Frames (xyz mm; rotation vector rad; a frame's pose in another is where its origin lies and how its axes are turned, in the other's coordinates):
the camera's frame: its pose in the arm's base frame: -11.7 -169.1 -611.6 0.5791 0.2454 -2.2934
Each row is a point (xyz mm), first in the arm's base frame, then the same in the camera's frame.
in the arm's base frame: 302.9 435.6 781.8
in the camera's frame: -1235.3 -206.6 915.2
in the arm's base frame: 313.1 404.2 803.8
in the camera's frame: -1232.5 -177.3 941.9
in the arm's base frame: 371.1 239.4 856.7
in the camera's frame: -1190.9 -20.2 1025.1
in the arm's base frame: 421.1 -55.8 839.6
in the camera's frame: -1029.7 223.2 1093.7
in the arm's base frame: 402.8 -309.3 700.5
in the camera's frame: -794.0 389.1 1063.6
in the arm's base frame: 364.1 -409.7 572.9
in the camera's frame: -646.7 432.7 998.3
